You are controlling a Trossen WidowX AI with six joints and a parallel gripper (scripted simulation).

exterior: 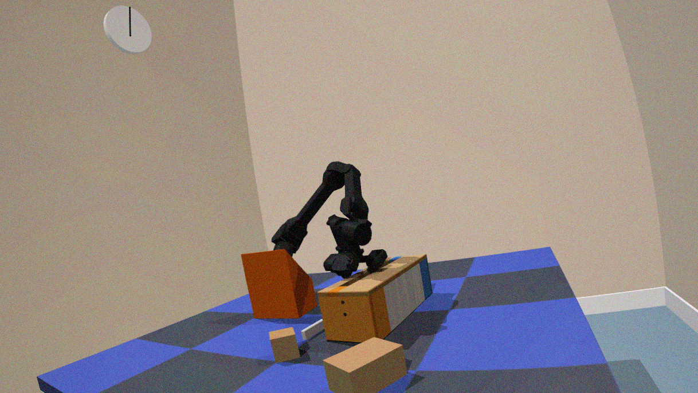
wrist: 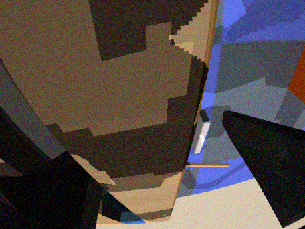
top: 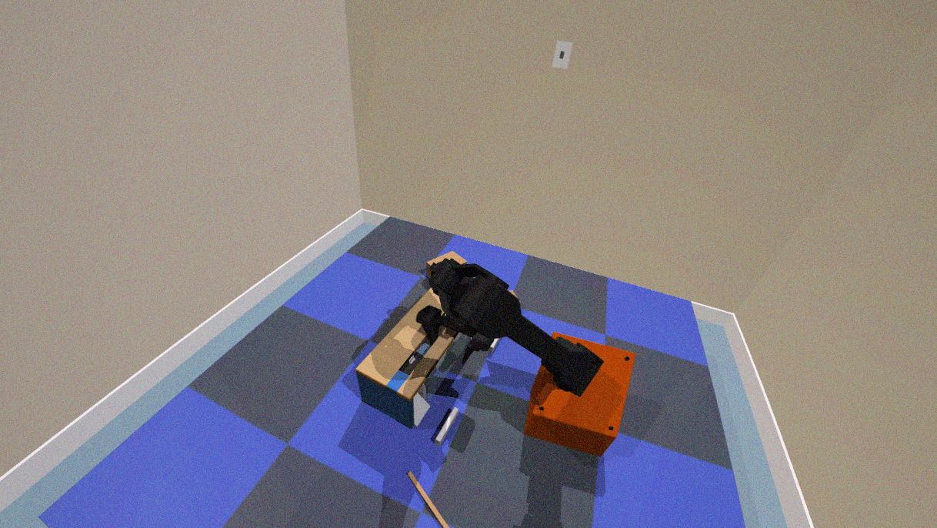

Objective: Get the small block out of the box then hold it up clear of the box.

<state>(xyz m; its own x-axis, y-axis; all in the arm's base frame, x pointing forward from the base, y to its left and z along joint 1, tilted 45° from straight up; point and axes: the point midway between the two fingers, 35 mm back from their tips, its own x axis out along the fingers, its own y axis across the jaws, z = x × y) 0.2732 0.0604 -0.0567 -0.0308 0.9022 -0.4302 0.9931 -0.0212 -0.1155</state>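
Right now the dark grey-blue block is 5 cm ahead of my gripper tip and 2 cm to the left of it. Also, from my gripper tip: thin wooden stick 9 cm behind, 29 cm to the left, 8 cm below; then box 3 cm ahead, 3 cm to the right, 2 cm below; then tan cube 8 cm behind, 31 cm to the right, 6 cm below.
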